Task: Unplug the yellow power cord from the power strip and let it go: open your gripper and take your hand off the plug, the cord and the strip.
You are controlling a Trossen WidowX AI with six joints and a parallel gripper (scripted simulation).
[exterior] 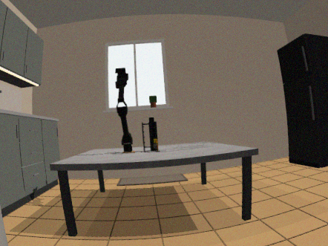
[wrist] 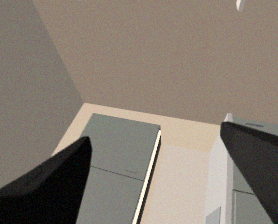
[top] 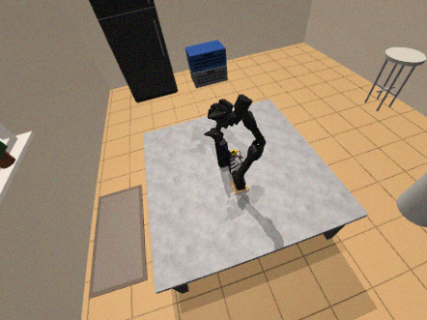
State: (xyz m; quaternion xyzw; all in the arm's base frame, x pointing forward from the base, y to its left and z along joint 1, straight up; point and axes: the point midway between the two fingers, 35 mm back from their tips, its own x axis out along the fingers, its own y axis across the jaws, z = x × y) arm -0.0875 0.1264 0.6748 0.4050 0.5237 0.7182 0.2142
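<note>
Right now the yellow plug is 60 cm below my gripper tip, 35 cm ahead of it and 14 cm to the right of it.
</note>
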